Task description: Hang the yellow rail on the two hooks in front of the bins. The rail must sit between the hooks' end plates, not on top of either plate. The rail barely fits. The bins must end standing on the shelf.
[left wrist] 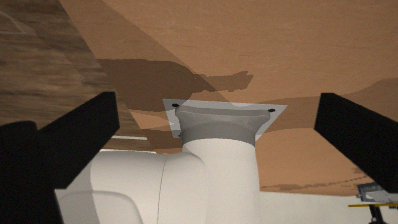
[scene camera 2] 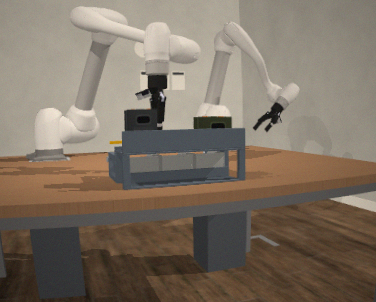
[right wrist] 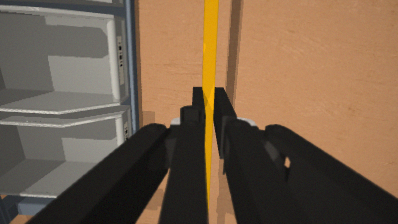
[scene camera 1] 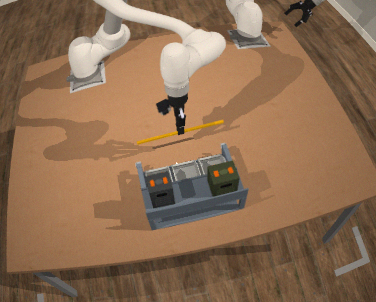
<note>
In view: my left gripper (left wrist: 216, 110), my right gripper (right wrist: 207, 102) and a blue-grey shelf (scene camera 2: 219, 139).
The blue-grey shelf is seen too in scene camera 1 (scene camera 1: 196, 189).
</note>
